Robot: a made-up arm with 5 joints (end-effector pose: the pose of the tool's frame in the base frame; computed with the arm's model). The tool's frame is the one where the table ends. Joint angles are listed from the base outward.
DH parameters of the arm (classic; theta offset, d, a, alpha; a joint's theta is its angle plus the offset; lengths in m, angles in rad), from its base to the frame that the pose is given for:
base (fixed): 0 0 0.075 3.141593
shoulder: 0 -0.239 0.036 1.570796
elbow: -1.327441 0 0.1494 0
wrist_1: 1.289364 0 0.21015 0
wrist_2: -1.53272 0.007 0 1.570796
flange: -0.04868 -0.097 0 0
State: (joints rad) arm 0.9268 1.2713 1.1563 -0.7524 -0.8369
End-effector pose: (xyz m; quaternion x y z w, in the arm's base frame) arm 0.0936 -0.0131 0.0073 0.0011 0.0522 -0.7861 0.6159
Working (the frame after each row of the table, in the pose's form):
after base (fixed): 0.0750 0.0000 0.0000 -1.0000 0.0000 0.0000 0.0000
after shoulder: 0.0966 -0.0288 0.2390 -0.6325 0.3161 -0.3161 0.6325
after elbow: 0.1862 -0.1481 0.2474 -0.6412 0.2982 -0.3337 0.6234
after wrist_1: 0.0940 -0.0253 0.1038 0.0617 0.7044 0.4723 0.5263
after wrist_2: 0.0996 -0.0211 0.1038 0.0233 0.0467 -0.4464 0.8933

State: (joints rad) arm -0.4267 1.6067 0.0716 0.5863 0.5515
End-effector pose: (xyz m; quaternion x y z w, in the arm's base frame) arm 0.1659 0.0490 -0.0864 0.0129 0.3397 0.4215 0.8407
Working (the frame after each row of the table, in the pose's form):
after base (fixed): 0.0750 0.0000 0.0000 -1.0000 0.0000 0.0000 0.0000
after shoulder: 0.1078 0.0149 0.2390 -0.6911 -0.1497 0.1497 0.6911
after elbow: 0.2385 0.0743 0.1978 -0.7052 -0.0521 0.2444 0.6635
after wrist_1: 0.2252 0.0683 -0.0118 -0.5809 0.4032 0.6075 0.3619
after wrist_2: 0.2223 0.0747 -0.0118 -0.0720 0.3323 0.1991 0.9191

